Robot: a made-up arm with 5 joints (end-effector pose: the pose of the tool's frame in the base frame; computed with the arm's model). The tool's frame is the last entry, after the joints.
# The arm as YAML. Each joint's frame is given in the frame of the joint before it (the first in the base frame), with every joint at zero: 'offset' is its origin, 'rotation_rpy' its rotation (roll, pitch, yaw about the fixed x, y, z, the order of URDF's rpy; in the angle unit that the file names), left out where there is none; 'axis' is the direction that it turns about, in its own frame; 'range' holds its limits. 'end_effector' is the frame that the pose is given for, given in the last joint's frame.
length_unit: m
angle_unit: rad
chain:
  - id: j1
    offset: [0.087, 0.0, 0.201]
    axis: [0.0, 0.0, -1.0]
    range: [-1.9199, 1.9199]
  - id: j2
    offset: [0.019, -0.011, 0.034]
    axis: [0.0, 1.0, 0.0]
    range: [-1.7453, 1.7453]
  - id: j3
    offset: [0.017, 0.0, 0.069]
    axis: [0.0, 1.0, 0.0]
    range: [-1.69, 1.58]
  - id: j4
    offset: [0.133, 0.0, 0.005]
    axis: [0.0, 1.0, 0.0]
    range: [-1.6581, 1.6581]
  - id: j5
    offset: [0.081, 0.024, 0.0]
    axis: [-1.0, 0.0, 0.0]
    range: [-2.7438, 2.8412]
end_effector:
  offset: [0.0, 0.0, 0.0]
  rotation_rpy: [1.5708, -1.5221, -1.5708]
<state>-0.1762 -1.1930 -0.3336 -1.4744 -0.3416</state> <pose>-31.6 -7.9 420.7 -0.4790 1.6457 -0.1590</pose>
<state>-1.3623 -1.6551 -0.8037 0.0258 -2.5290</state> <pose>28.9 -211.6 378.9 -2.1755 -0.9178 -0.6201</pose>
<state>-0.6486 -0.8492 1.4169 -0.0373 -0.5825</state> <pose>209.1 108.9 185.1 0.6212 -0.8346 0.0158</pose>
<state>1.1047 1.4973 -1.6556 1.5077 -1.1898</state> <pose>205.3 -206.2 170.0 0.0188 -0.2806 -2.3315</pose>
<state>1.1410 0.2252 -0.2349 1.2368 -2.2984</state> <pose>186.8 -186.6 228.5 -0.2756 0.4002 2.7578</pose>
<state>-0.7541 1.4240 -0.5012 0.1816 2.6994</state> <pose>231.5 153.5 52.9 0.5462 0.3920 -2.8061</pose>
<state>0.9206 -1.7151 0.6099 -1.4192 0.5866</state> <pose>59.5 57.6 409.9 1.4634 1.6377 -0.2158</pose>
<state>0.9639 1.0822 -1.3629 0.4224 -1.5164</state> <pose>265.6 -234.5 282.6 0.5344 -1.7240 -1.9838</pose>
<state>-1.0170 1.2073 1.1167 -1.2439 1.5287</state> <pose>97.2 41.2 71.8 -0.1474 -0.6253 2.4336</pose>
